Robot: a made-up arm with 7 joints.
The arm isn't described. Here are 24 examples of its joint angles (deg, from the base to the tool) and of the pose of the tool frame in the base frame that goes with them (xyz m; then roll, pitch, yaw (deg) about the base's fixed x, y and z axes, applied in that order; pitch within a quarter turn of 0, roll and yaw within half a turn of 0).
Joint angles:
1: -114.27 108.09 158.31 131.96 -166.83 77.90 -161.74
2: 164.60 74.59 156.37 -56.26 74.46 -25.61 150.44
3: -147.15 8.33 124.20 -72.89 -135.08 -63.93 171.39
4: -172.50 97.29 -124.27 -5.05 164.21 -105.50 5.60
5: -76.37 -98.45 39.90 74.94 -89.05 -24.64 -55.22
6: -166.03 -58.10 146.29 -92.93 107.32 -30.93 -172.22
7: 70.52 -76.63 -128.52 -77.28 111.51 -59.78 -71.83
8: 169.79 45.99 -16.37 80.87 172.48 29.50 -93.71
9: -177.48 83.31 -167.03 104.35 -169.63 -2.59 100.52
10: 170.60 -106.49 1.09 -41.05 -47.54 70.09 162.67
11: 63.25 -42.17 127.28 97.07 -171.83 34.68 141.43
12: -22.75 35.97 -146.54 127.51 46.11 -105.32 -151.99
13: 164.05 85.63 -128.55 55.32 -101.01 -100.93 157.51
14: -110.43 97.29 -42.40 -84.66 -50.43 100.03 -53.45
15: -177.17 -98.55 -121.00 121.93 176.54 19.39 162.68
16: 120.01 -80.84 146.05 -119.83 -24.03 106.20 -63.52
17: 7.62 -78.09 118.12 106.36 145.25 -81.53 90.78
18: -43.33 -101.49 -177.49 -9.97 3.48 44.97 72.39
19: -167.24 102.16 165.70 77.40 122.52 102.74 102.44
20: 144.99 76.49 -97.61 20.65 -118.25 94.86 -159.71
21: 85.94 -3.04 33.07 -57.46 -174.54 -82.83 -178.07
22: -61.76 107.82 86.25 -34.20 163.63 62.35 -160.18
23: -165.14 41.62 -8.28 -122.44 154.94 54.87 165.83
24: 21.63 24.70 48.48 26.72 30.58 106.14 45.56
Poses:
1: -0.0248 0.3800 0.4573 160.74 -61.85 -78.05
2: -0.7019 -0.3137 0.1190 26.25 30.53 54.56
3: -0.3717 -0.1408 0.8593 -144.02 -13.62 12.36
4: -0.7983 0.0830 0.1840 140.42 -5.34 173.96
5: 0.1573 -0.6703 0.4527 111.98 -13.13 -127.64
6: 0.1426 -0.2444 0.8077 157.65 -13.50 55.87
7: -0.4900 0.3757 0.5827 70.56 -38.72 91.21
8: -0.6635 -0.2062 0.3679 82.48 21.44 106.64
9: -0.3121 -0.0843 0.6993 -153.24 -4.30 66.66
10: 0.6912 0.0812 -0.1687 -95.88 49.92 51.25
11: -0.5302 0.2961 0.4230 -91.43 25.86 -104.96
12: -0.0797 0.0953 0.6638 -159.05 19.31 -22.63
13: -0.5394 -0.4347 0.4133 -34.83 12.26 52.65
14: -0.0126 0.6138 0.4615 -105.11 -0.08 -111.60
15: 0.2183 -0.3316 0.0399 63.35 3.53 156.65
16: 0.2921 0.1950 0.5870 -121.40 6.22 160.83
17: -0.3633 -0.2718 0.1922 123.06 -49.06 -135.45
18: -0.6346 -0.5894 0.0980 43.46 6.23 121.17
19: -0.6193 0.1527 0.4555 77.28 16.41 137.57
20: -0.5895 -0.4963 0.5087 -144.48 -8.22 -143.78
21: 0.0947 0.2792 0.9726 -173.88 23.08 -121.10
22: 0.1169 0.7687 0.0768 109.13 6.00 63.47
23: 0.1069 0.0718 0.6065 35.59 -34.11 -38.04
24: 0.2930 -0.3331 0.8835 54.47 -2.72 144.49
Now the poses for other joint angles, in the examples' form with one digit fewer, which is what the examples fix.
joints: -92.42 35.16 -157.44 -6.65 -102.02 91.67 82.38
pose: 0.069 0.496 0.906 94.4 -33.3 -100.6
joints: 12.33 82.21 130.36 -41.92 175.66 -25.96 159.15
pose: 0.843 0.014 0.210 85.7 -16.2 -90.2
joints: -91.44 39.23 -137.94 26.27 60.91 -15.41 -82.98
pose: -0.119 0.434 1.007 -173.3 -15.2 -105.6
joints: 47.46 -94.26 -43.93 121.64 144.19 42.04 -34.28
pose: -0.051 0.374 0.535 -163.1 -14.9 -165.5
